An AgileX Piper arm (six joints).
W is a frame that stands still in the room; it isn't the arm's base.
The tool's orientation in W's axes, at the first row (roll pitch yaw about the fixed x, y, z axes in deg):
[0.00 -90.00 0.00]
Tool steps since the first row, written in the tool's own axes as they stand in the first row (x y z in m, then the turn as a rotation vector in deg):
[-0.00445 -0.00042 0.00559 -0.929 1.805 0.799]
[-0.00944 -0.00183 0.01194 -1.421 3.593 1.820]
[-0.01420 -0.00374 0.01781 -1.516 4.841 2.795]
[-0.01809 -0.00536 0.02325 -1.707 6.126 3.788]
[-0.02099 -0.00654 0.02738 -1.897 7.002 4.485]
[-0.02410 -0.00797 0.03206 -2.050 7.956 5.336]
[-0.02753 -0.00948 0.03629 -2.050 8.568 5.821]
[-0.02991 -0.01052 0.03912 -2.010 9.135 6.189]
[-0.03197 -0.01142 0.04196 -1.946 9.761 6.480]
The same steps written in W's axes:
[-0.00559 -0.00042 -0.00445 -0.799 1.805 -0.929]
[-0.01194 -0.00183 -0.00944 -1.820 3.593 -1.421]
[-0.01781 -0.00374 -0.01420 -2.795 4.841 -1.516]
[-0.02325 -0.00536 -0.01809 -3.788 6.126 -1.707]
[-0.02738 -0.00654 -0.02099 -4.485 7.002 -1.897]
[-0.03206 -0.00797 -0.02410 -5.336 7.956 -2.050]
[-0.03629 -0.00948 -0.02753 -5.821 8.568 -2.050]
[-0.03912 -0.01052 -0.02991 -6.189 9.135 -2.010]
[-0.04196 -0.01142 -0.03197 -6.480 9.761 -1.946]

